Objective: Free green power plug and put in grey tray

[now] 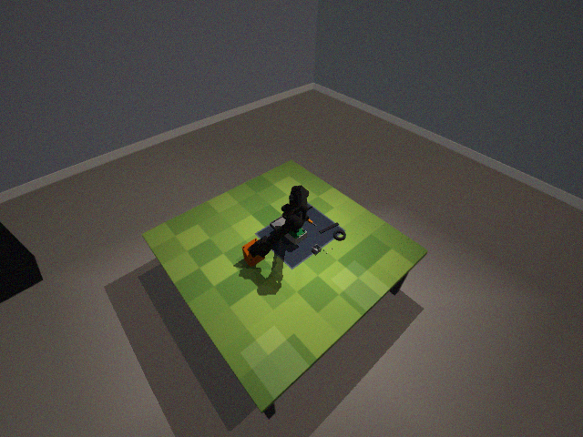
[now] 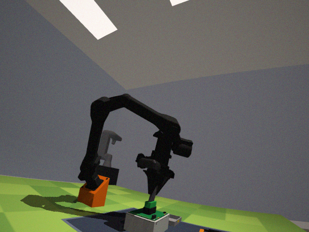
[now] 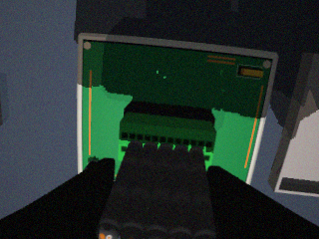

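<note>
My gripper tip is now 3 cm above the green power plug. Also, from my gripper tip: dark mat: 11 cm below, 5 cm ahead; dark bar: 21 cm ahead, 11 cm to the right, 11 cm below.
</note>
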